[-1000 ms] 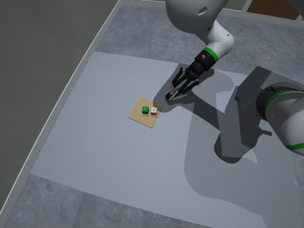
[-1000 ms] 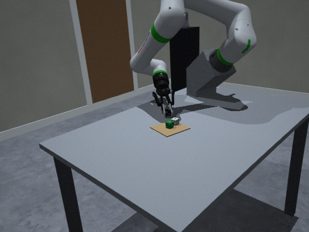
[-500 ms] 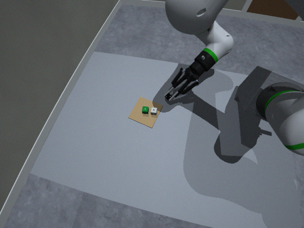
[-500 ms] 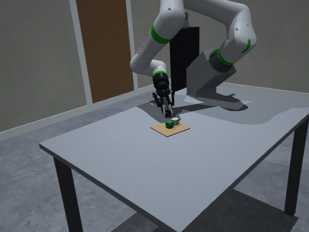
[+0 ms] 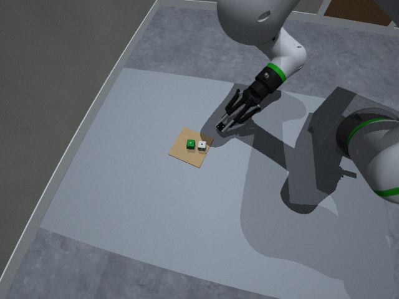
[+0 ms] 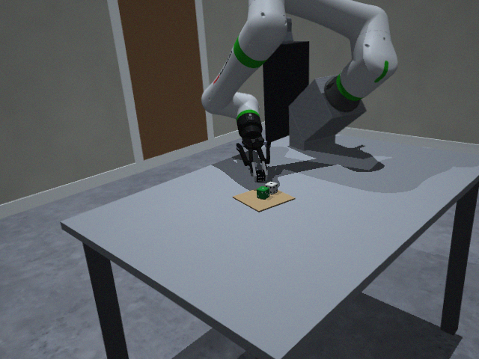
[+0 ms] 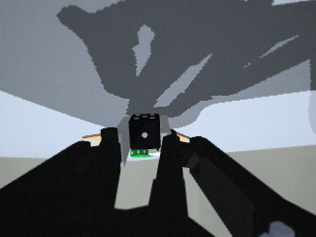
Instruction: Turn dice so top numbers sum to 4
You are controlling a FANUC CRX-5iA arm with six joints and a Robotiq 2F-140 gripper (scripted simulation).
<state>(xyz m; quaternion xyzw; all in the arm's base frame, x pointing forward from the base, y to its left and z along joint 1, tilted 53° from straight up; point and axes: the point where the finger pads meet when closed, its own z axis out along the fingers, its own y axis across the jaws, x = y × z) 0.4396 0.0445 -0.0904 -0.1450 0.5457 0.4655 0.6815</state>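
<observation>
My hand is 20 mm to the right of the black die, 10 mm short of it and 10 mm above it. Round my hand: tan mat: 130 mm to the left, 110 mm ahead, 30 mm below; white die: 120 mm to the left, 60 mm ahead, 10 mm below; green die: 130 mm to the left, 110 mm ahead, 10 mm below.
</observation>
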